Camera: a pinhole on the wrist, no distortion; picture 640 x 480 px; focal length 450.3 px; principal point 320.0 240.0 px. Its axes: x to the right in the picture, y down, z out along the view. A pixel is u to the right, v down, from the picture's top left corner.
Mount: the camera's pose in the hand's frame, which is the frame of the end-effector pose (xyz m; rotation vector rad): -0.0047 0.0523 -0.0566 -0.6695 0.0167 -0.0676
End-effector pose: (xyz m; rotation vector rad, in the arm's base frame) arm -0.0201 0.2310 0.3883 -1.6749 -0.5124 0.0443
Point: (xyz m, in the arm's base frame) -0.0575 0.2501 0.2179
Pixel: 102.4 237.5
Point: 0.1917 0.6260 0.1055
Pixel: 549.5 199.6
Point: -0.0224 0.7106 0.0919
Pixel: 389.7 85.5
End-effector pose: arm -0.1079 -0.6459 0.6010 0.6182 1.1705 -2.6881
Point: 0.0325 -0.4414 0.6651
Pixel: behind the camera
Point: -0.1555 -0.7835 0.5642
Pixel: 487.4 98.3
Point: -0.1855 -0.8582 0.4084
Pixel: 599.2 426.7
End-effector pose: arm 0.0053 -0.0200 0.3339 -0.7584 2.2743 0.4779
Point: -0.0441 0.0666 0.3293
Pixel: 327.9 165.8
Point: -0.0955 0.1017 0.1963
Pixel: 581.1 172.7
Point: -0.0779 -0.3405 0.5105
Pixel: behind the camera
